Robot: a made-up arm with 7 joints.
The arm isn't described. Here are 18 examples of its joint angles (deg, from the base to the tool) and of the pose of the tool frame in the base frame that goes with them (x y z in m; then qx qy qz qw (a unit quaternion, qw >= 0)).
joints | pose
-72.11 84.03 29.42 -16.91 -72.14 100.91 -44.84 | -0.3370 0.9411 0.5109 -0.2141 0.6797 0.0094 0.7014
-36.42 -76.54 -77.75 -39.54 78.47 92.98 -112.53 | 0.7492 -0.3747 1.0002 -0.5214 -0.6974 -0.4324 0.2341
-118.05 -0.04 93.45 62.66 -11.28 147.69 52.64 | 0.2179 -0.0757 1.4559 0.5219 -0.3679 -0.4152 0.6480
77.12 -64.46 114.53 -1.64 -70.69 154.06 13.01 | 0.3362 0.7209 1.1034 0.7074 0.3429 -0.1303 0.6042
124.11 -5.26 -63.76 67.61 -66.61 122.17 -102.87 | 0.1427 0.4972 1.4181 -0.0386 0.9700 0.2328 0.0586
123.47 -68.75 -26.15 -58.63 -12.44 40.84 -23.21 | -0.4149 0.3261 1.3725 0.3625 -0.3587 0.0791 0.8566
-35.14 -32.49 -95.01 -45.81 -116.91 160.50 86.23 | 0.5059 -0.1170 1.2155 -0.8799 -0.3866 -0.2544 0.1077
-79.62 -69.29 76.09 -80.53 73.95 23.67 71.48 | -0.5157 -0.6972 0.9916 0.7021 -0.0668 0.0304 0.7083
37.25 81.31 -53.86 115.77 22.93 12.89 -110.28 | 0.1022 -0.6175 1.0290 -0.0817 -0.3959 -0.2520 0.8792
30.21 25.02 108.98 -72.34 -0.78 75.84 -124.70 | 0.1368 -0.5090 1.2483 0.6765 -0.0460 -0.6176 0.3985
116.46 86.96 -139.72 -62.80 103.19 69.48 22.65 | 0.1884 -0.8707 0.9296 0.8379 -0.1175 -0.0610 0.5295
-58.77 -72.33 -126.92 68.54 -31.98 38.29 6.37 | -0.0900 -0.9100 1.2130 0.5112 -0.2340 0.2772 0.7792
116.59 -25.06 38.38 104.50 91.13 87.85 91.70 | -0.3589 0.3892 0.7876 -0.5296 0.7805 -0.3317 0.0186
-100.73 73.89 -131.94 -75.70 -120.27 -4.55 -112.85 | 0.3335 0.4903 1.2560 -0.8303 -0.2368 -0.1535 0.4807
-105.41 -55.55 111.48 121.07 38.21 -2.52 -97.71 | 0.3970 -0.1570 0.9741 -0.0027 -0.0517 0.2106 0.9762
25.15 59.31 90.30 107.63 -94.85 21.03 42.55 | -0.6845 0.3254 0.7472 0.1153 -0.7219 -0.4606 0.5034
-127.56 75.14 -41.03 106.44 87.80 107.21 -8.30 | -0.1684 0.5343 1.0095 -0.5153 0.7637 0.3643 0.1360
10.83 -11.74 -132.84 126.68 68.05 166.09 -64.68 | -0.1167 -0.3491 0.9999 0.1954 0.0324 0.6262 0.7541
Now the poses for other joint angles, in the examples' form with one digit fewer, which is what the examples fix.
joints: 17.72 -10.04 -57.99 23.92 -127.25 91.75 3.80
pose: 0.481 -0.029 1.551 0.603 0.587 0.490 0.228
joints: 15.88 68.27 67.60 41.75 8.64 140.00 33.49
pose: -0.795 -0.095 1.094 0.606 -0.179 0.581 0.514
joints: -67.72 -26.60 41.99 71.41 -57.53 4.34 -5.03
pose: 0.605 -0.504 1.225 -0.582 0.420 -0.676 0.170
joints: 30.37 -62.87 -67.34 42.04 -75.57 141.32 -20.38
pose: 0.848 0.223 0.901 -0.505 -0.779 0.046 0.369
